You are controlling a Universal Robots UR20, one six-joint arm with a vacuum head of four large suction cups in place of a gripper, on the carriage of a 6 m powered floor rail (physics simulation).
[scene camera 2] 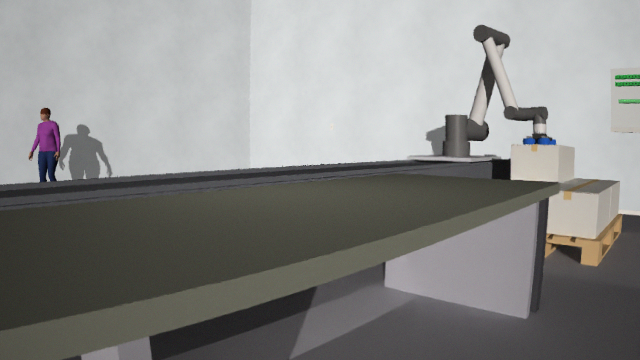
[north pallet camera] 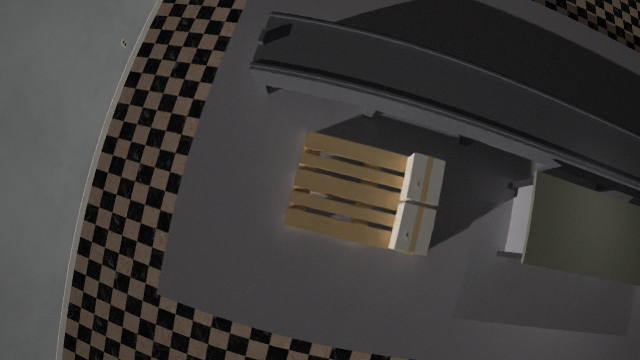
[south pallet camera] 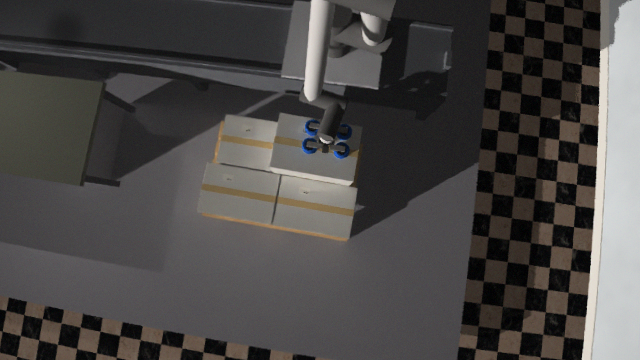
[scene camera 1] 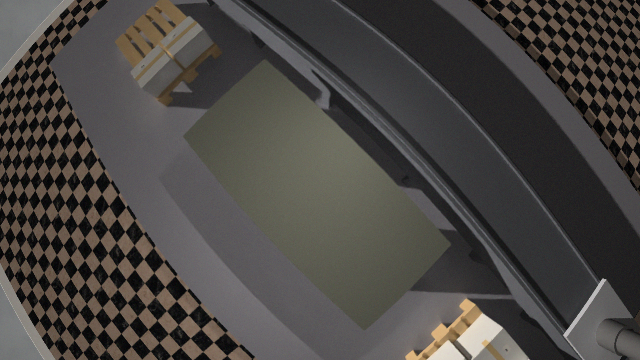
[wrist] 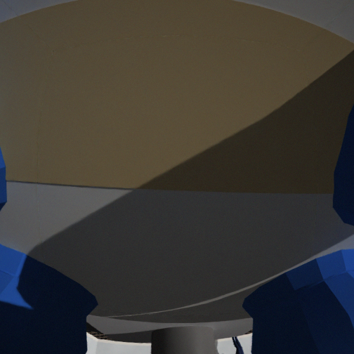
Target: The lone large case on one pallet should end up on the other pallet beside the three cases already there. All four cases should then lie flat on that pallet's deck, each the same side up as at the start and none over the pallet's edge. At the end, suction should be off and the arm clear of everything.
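Places are measured from the arm's base along level axes (x ahead, y left, z up), in metres.
Where they show: arm's base, origin of its link: (scene camera 2: 456,156) (scene camera 1: 605,332).
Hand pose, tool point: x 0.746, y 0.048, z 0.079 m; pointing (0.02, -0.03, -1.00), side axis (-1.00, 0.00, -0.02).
Things, the pixels of their centre, and the offset from my tool point. "spot": a spot on its surface instead. Level surfaces: height alone.
- lone large case, middle of its body: (south pallet camera: 316,150) (scene camera 2: 544,163) dz -0.108, dx +0.059, dy -0.068 m
- pallet's load, a spot on its surface: (scene camera 1: 480,332) spot: dz -0.371, dx -0.006, dy -0.800 m
- long olive table, height of its surface: dz -0.119 m
The lone large case (scene camera 2: 540,164) (south pallet camera: 300,159) (wrist: 170,240), white with tan tape, hangs level under my suction gripper (scene camera 2: 539,141) (south pallet camera: 326,139), whose four blue cups lie on its top. It is over the rail-side right quarter of the south pallet (scene camera 2: 591,252) (south pallet camera: 275,227), its underside at about the height of the other cases' tops; the gap below it is hidden. Three cases lie flat on that pallet: one (south pallet camera: 245,156) rail-side left, one (south pallet camera: 235,205) front left and one (south pallet camera: 310,215) front right. Part of the pallet's load (scene camera 1: 480,332) shows in scene camera 1.
The north pallet (scene camera 1: 132,50) (north pallet camera: 350,149) carries two white cases (north pallet camera: 415,177) (north pallet camera: 410,227) along its table-side edge. A long olive table (scene camera 1: 320,190) (scene camera 2: 300,225) (south pallet camera: 45,130) stands between the pallets, beside the rail (scene camera 1: 450,145). A person (scene camera 2: 47,137) stands beyond the rail.
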